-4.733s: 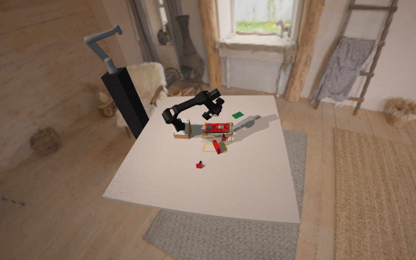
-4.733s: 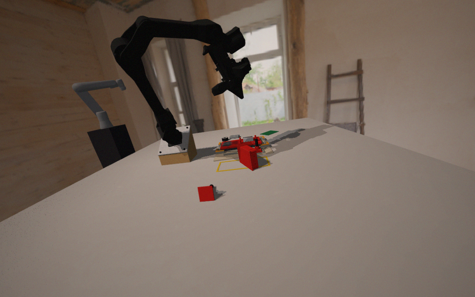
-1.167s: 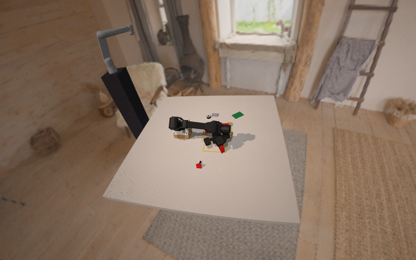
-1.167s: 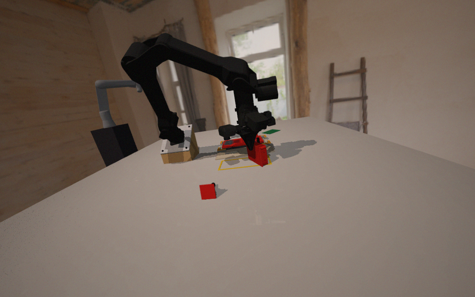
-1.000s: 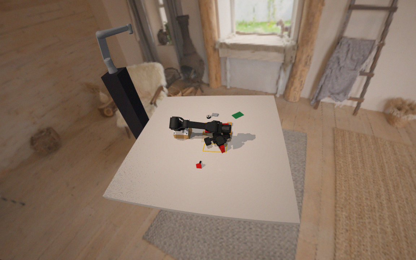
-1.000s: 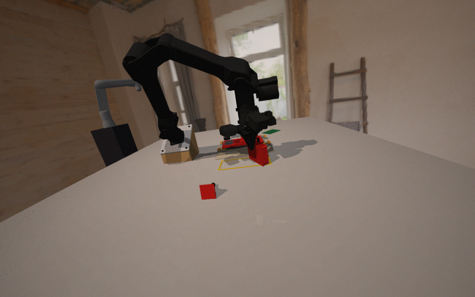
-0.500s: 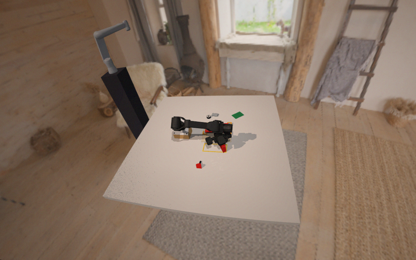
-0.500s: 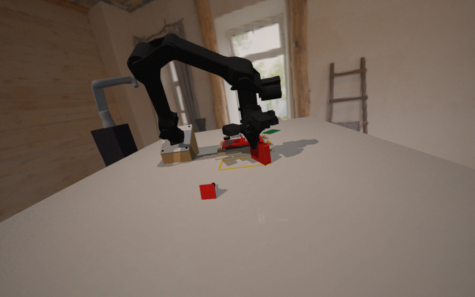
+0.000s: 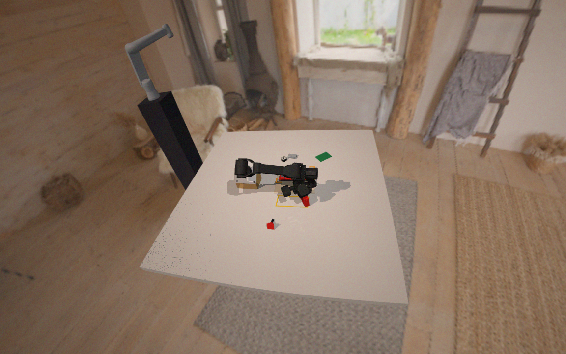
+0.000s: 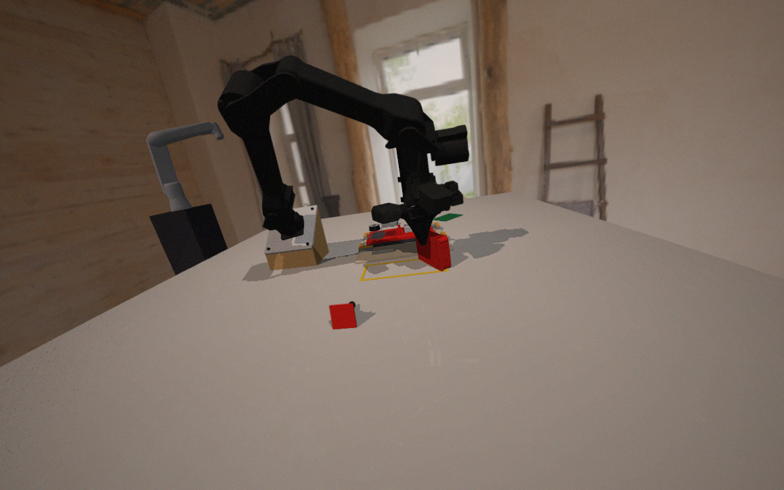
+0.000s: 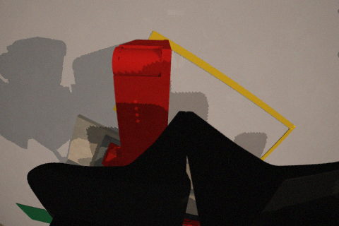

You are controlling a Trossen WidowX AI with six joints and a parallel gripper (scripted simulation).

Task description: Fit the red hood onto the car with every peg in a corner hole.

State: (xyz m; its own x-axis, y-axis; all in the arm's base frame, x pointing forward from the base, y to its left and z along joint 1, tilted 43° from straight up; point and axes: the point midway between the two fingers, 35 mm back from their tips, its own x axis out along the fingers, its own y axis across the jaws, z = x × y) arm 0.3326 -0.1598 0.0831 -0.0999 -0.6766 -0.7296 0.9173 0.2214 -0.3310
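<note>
Now: gripper tip 20 mm short of the red hood, 10 mm to the right of it and 20 mm above it. From my gripper tip the other things lie so: jig: 30 mm behind, 200 mm to the left, 40 mm below; green patch: 150 mm ahead, 420 mm to the left, 50 mm below.
</note>
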